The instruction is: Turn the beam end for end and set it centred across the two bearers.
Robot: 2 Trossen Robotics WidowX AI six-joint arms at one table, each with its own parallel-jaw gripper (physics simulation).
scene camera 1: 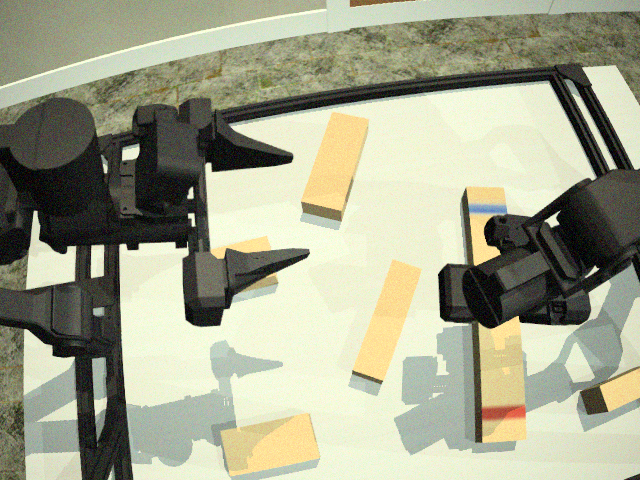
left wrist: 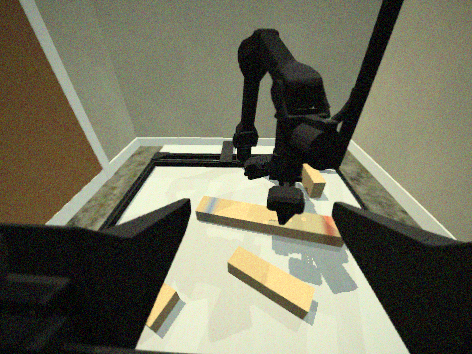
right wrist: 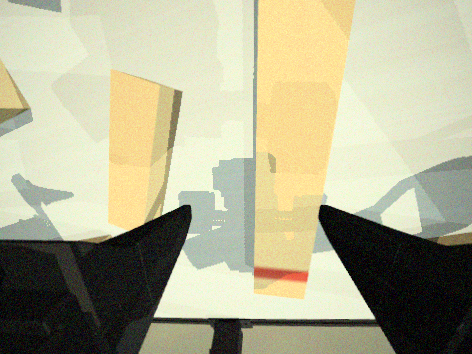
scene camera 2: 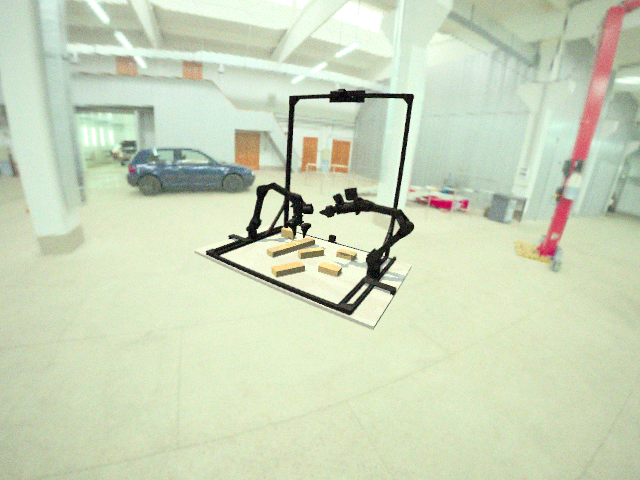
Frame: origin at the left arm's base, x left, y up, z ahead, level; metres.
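Where they show: left gripper, fingertip midpoint: (scene camera 1: 300,203) (left wrist: 261,206) (scene camera 2: 323,211); right gripper, fingertip midpoint: (left wrist: 282,211) (right wrist: 254,211) (scene camera 2: 299,236); left arm's base at its link origin: (scene camera 1: 95,337) (scene camera 2: 372,276); right arm's base at its link origin: (left wrist: 243,158) (scene camera 2: 252,237).
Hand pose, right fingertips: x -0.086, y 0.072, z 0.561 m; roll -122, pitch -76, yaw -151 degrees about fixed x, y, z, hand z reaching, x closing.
Each offset is from my right fingertips to the top centre of the thing.
The long beam @(dx +0.025, dy -0.053, dz +0.036 m) (scene camera 1: 498,361) (scene camera 2: 290,247) (left wrist: 250,214) (right wrist: 300,125) lies flat on the table. In scene camera 1 its blue band is at the top end and its red band at the bottom end. My right gripper (scene camera 2: 298,234) (right wrist: 254,211) is open above the beam; in the right wrist view its fingertips stand either side of the beam near the red end. My left gripper (scene camera 1: 300,204) is open and empty, high over the table. Plain blocks lie apart from the beam: a thin one @(dx +0.039, dy -0.048, dz -0.123 m) (scene camera 1: 387,320) (left wrist: 270,281) and a wider one @(dx +0.307, dy -0.053, dz -0.145 m) (scene camera 1: 336,165) (scene camera 2: 288,268). Which blocks are the bearers I cannot tell.
More plain blocks show: one @(dx -0.102, dy -0.053, dz -0.310 m) (scene camera 1: 271,445) at the bottom of scene camera 1, one @(dx +0.159, dy -0.053, dz -0.328 m) (scene camera 1: 266,248) (scene camera 2: 329,268) partly behind my left finger, and one @(dx -0.141, dy -0.028, dz +0.199 m) (scene camera 1: 617,393) (left wrist: 313,181) at the right edge. A black frame (scene camera 1: 392,94) borders the table.
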